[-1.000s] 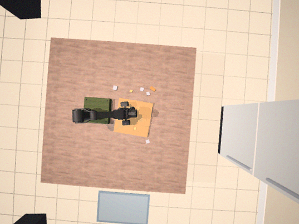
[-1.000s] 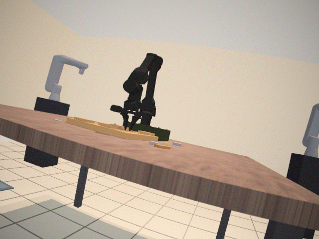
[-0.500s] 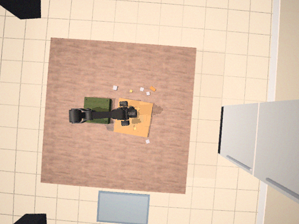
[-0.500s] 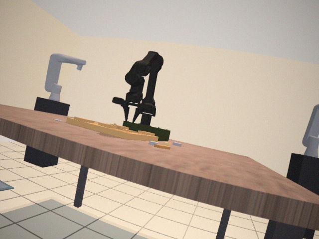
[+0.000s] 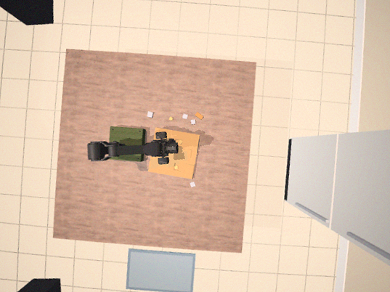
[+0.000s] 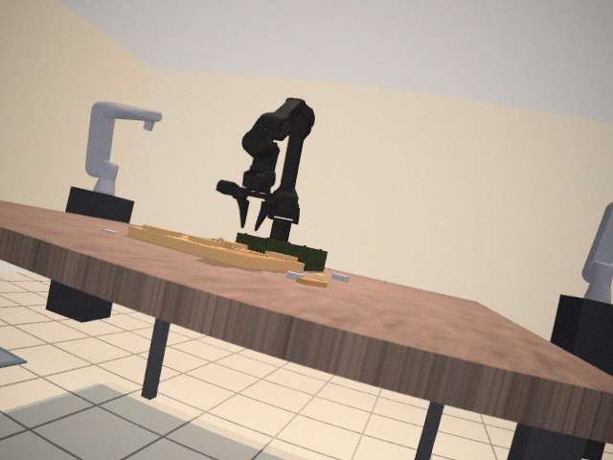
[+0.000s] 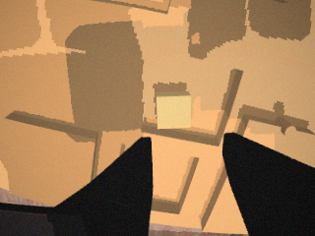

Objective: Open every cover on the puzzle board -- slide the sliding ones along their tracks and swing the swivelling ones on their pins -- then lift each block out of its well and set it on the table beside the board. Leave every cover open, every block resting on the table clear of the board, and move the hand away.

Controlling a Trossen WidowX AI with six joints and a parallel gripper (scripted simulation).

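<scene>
Right now the puzzle board is 50 mm ahead of my gripper tip, 30 mm to the right of it and 50 mm below it.
</scene>
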